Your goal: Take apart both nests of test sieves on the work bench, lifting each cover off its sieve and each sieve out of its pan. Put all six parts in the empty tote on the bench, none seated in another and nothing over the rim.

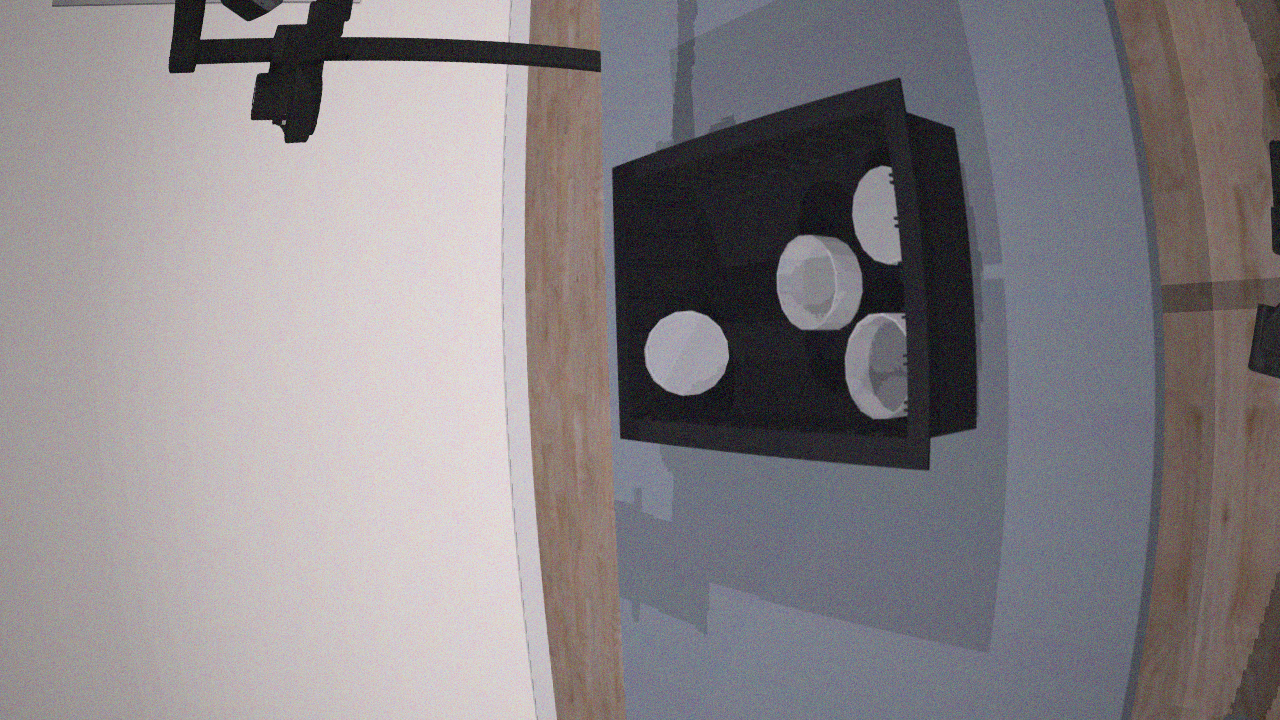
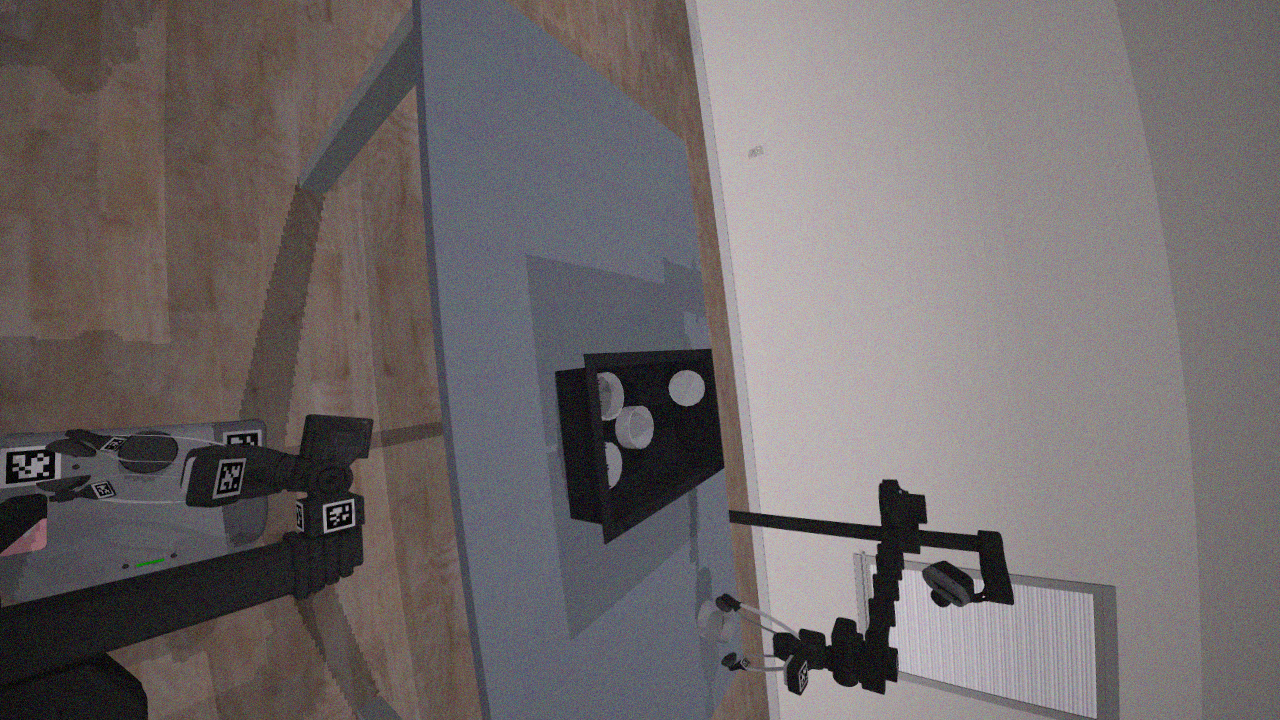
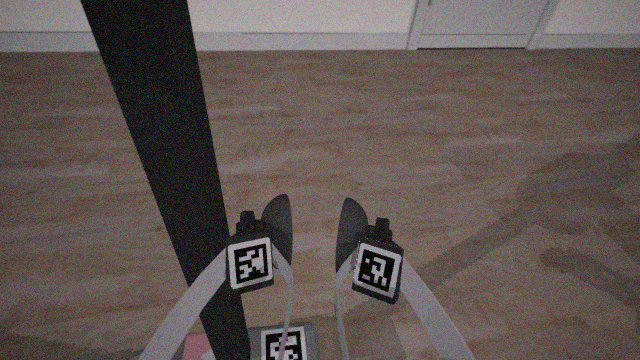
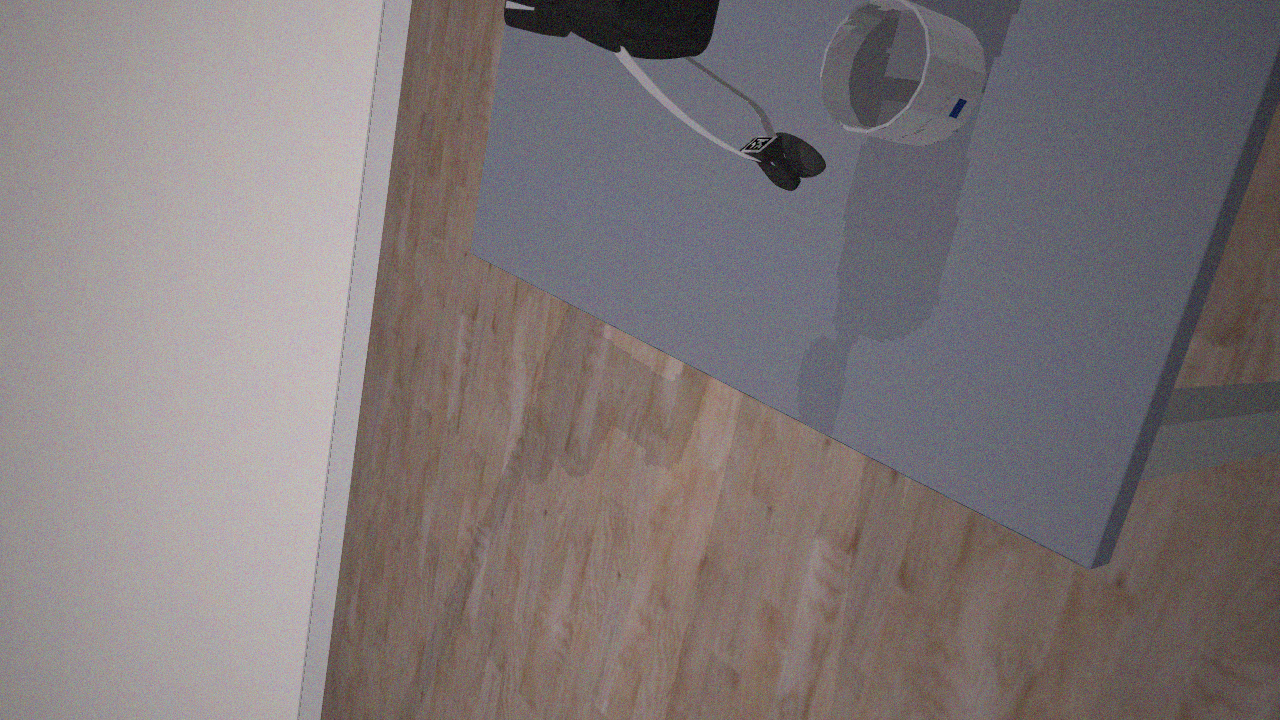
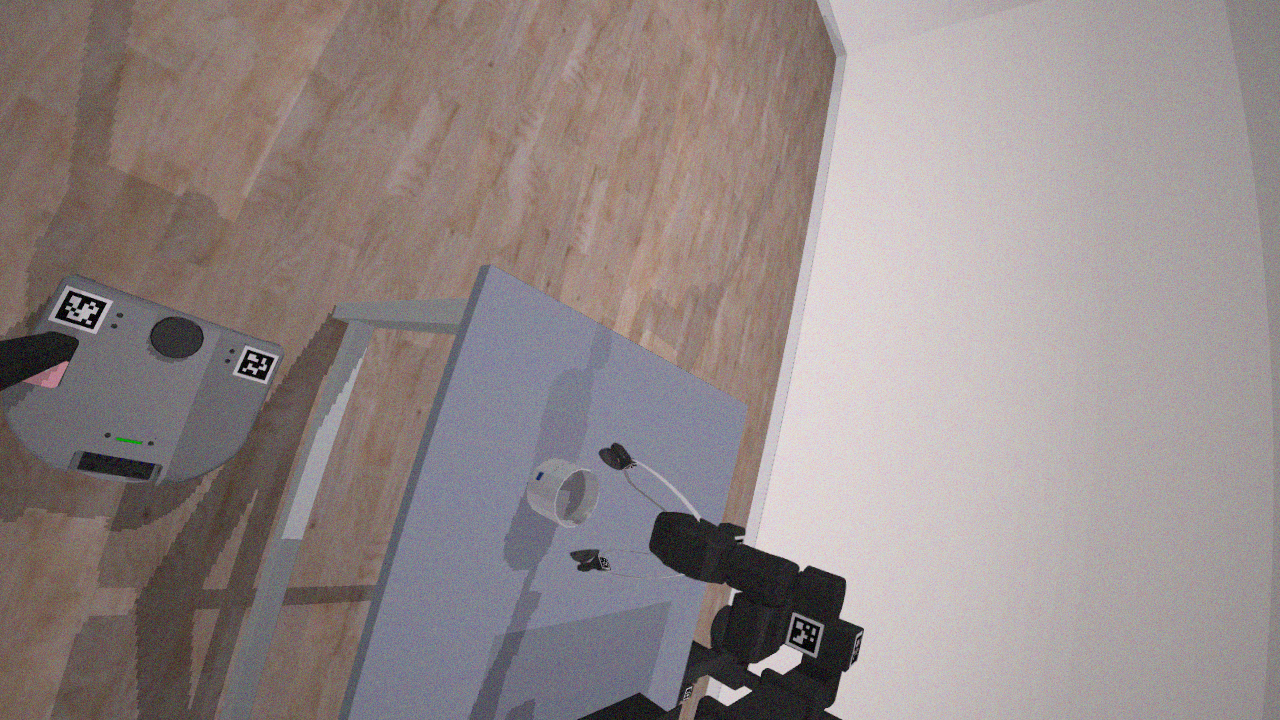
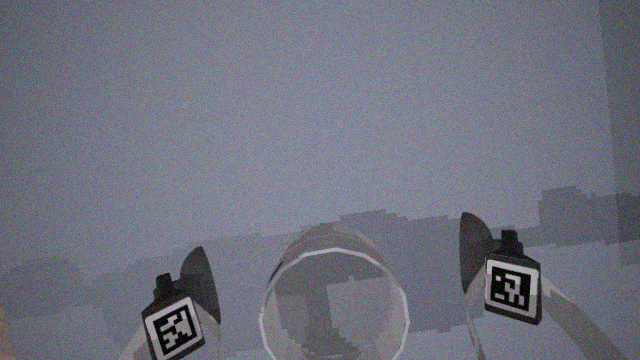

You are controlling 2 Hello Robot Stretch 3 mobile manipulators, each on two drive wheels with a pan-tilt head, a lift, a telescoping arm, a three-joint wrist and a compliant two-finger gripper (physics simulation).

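The black tote [image 1: 913, 268] [image 2: 577, 447] holds four pale parts: a flat disc [image 1: 686, 352] [image 2: 686, 387], an open round part [image 1: 848, 284] [image 2: 634, 427], a second open part [image 1: 859, 367] partly behind the rim, and a disc-like part [image 1: 878, 214] partly hidden. A pale cylinder with a blue mark [image 4: 957, 71] [image 5: 547, 490] [image 6: 335, 239] stands upright on the bench; whether another part sits inside is unclear. The r2 gripper [image 5: 601, 508] [image 6: 337, 269] is open, its fingers apart above the cylinder's two sides. The r1 gripper [image 3: 315, 232] is open and empty, over the floor away from the bench.
The blue-grey bench [image 1: 1074, 358] [image 2: 483, 268] [image 4: 626, 250] [image 5: 465, 429] has a wall behind it. The r2 arm [image 5: 760, 573] reaches over the bench from its far side. The r1 mobile base [image 2: 161, 528] is on the front side. A door [image 3: 480, 25] is across the room.
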